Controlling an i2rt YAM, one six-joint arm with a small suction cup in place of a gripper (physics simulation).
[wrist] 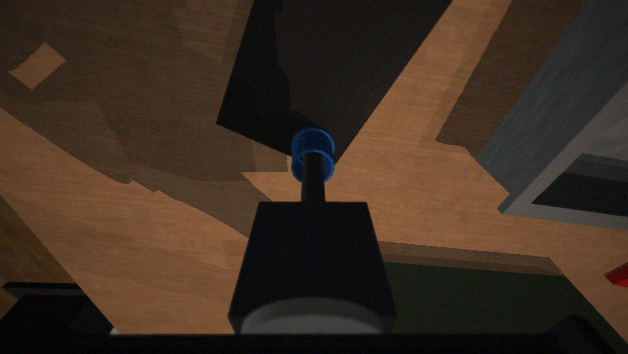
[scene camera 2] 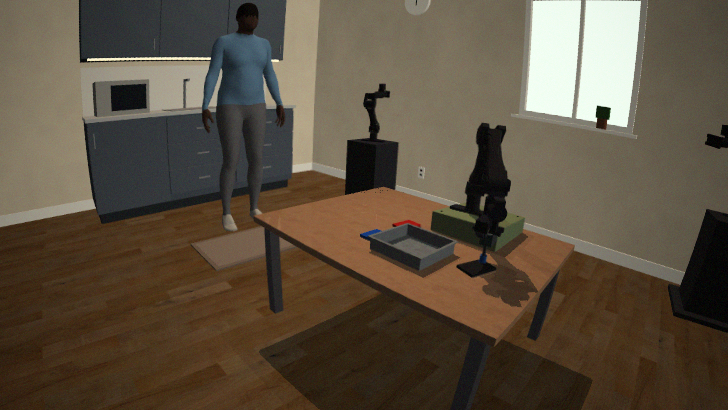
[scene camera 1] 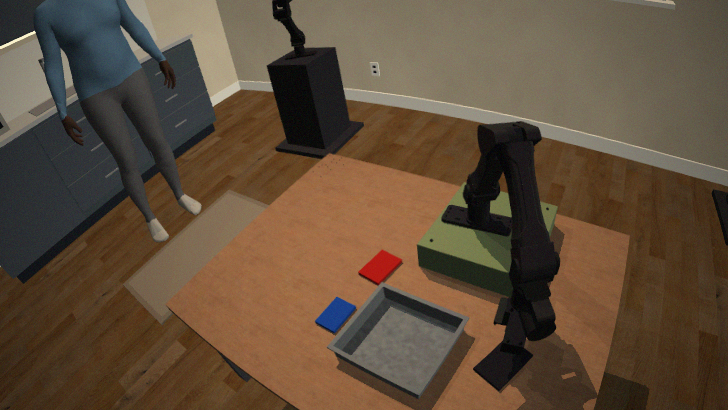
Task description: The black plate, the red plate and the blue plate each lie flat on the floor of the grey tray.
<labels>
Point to a grey tray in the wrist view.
At 553,153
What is my suction cup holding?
A black plate.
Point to my suction cup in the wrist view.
309,139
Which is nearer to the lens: the black plate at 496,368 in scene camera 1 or the red plate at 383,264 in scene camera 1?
The black plate.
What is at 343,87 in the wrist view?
A black plate.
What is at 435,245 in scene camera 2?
A grey tray.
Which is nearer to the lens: the red plate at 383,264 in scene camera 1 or the grey tray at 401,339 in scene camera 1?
The grey tray.
</labels>
